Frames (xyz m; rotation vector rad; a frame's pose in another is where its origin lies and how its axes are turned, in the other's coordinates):
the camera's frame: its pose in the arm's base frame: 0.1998 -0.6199 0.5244 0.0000 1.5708 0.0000
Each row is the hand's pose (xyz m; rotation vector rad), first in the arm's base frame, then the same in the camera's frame.
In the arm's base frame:
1: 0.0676 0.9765 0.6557 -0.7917 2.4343 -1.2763
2: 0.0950 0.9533 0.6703 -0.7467 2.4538 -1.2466
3: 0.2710 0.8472 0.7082 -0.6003 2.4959 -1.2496
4: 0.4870 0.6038 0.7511 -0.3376 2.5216 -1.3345
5: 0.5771 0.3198 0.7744 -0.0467 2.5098 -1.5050
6: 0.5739 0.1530 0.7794 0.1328 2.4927 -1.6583
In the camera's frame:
1: -0.1313 1.5964 -0.1322 0.2647 1.1087 -1.1298
2: -0.1459 1.5732 -0.1048 0.2728 1.1119 -1.0877
3: -0.1838 1.4671 0.0712 0.3528 1.1324 -1.0051
4: -0.2267 1.2237 0.2872 0.5396 1.1547 -0.9051
5: -0.2500 0.9397 0.3773 0.7868 1.1839 -0.8372
6: -0.2550 0.7729 0.3741 0.9623 1.2225 -0.8196

